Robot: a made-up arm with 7 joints.
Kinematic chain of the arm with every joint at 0, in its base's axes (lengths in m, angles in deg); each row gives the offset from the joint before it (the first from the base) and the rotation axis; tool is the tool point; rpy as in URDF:
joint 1: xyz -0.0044 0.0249 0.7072 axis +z
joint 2: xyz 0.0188 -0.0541 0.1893 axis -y
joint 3: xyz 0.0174 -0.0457 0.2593 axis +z
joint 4: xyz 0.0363 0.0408 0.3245 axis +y
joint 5: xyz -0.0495 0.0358 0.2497 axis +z
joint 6: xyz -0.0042 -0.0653 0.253 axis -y
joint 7: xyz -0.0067 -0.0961 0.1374 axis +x
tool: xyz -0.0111 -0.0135 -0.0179 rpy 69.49 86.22 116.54
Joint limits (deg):
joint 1: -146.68..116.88
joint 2: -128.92..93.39
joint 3: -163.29..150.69
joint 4: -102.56..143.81
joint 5: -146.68..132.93
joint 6: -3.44..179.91
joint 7: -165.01..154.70
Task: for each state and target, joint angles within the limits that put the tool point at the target. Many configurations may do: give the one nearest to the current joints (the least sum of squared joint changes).
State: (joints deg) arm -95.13 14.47 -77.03 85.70 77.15 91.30 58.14
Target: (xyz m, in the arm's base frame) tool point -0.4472 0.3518 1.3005
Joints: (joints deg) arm -120.42 25.24 -72.60 103.02 81.97 109.22 58.25
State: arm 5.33 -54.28 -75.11 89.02 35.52 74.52 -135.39
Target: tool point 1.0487 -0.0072 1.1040
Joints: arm 34.59 -68.02 -63.56 73.75 27.05 72.83 -136.19
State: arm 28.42 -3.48 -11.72 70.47 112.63 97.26 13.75
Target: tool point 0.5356 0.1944 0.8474
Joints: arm 28.13 -37.22 -6.92 108.28 116.95 95.14 11.89
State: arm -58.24 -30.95 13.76 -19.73 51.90 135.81 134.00
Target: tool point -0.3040 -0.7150 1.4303
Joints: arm -94.35 -61.09 23.45 -31.60 45.74 138.65 136.54
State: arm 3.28 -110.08 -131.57 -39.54 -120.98 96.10 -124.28
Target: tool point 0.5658 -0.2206 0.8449
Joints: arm -27.43 -49.95 -129.27 -84.92 -100.85 127.90 -124.15
